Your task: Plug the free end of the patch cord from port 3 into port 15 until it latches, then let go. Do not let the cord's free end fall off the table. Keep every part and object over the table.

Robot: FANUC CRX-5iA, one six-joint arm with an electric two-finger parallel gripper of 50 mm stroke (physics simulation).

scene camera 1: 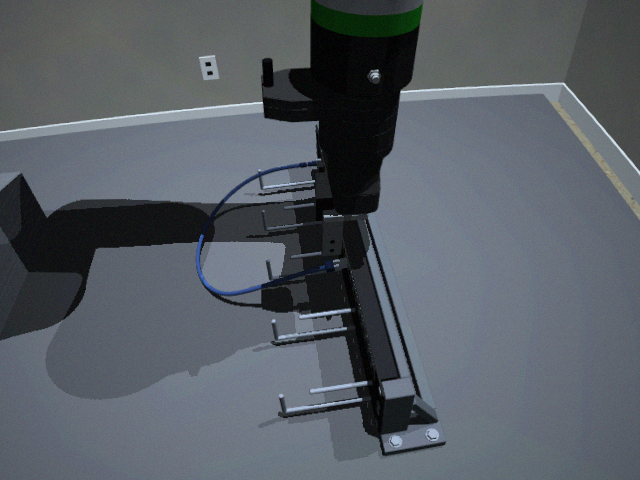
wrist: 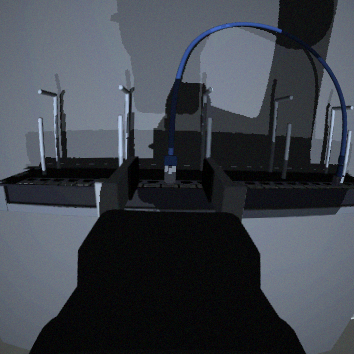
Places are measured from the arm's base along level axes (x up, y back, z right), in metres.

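Pixels of known places: gripper, fingertip midpoint: (scene camera 1: 327,235) (wrist: 170,170).
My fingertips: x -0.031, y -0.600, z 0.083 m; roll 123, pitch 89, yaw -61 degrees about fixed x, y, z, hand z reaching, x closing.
Observation:
Behind a point stands the place of what it marks.
The blue patch cord (scene camera 1: 198,253) @[x -0.153, y -0.418, z -0.036 m] (wrist: 240,24) @[x -0.157, y -0.419, z -0.012 m] arches out from the dark patch panel (scene camera 1: 381,330) @[x -0.063, y -0.638, z 0.204 m] (wrist: 50,195) @[x -0.063, y -0.634, z 0.206 m] and back to it. Its near plug (scene camera 1: 330,265) @[x -0.083, y -0.602, z 0.085 m] (wrist: 170,161) @[x -0.083, y -0.602, z 0.082 m] points into the panel's port row and appears seated; the port number and the latch cannot be made out. The cord's other end (scene camera 1: 305,164) @[x -0.081, y -0.597, z -0.125 m] (wrist: 341,162) @[x -0.080, y -0.597, z -0.126 m] is at the panel farther along, at the right in the wrist view. My gripper (scene camera 1: 333,245) @[x -0.031, y -0.600, z 0.083 m] (wrist: 170,170) @[x -0.031, y -0.600, z 0.083 m] is open, with its fingers wide apart on either side of the near plug in the wrist view, touching neither side of it.
Several metal cable hooks (scene camera 1: 315,334) @[x -0.146, y -0.571, z 0.142 m] (wrist: 56,130) @[x -0.145, y -0.569, z 0.237 m] stick out from the panel on the cord's side. A bolted foot (scene camera 1: 413,439) @[x -0.150, y -0.657, z 0.296 m] carries the panel's near end. A grey block (scene camera 1: 10,227) @[x -0.084, y -0.141, z -0.078 m] stands at the left of the scene view. A wall with a socket plate (scene camera 1: 208,67) is behind.

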